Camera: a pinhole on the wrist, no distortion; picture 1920 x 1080 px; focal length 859.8 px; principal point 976.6 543.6 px. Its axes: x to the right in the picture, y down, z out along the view. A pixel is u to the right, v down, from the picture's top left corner.
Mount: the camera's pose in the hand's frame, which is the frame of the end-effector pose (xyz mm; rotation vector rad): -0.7 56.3 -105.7 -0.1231 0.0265 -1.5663
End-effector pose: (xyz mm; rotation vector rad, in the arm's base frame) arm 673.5 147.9 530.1 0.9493 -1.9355 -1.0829
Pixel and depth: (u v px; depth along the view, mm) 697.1 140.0 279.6
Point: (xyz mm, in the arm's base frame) 531.3 365.1 582.1
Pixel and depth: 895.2 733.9 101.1
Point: 647.2 145.8 604.5
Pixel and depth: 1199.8 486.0 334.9
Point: 473.9 222.3 431.0
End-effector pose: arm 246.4 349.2 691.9 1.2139 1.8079 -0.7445
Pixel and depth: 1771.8 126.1 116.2
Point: 221.3 295.3 721.9
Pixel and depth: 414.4 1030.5 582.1
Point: 734.3 349.8 140.4
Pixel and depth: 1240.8 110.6 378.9
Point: 332.7 24.9 681.0
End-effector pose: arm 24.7 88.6 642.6 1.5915 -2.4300 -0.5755
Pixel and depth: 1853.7 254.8 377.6
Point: 209.2 129.3 244.8
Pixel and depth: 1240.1 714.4 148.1
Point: -24.5 65.8 610.7
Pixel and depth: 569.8 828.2 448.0
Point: -411.5 90.0 469.4
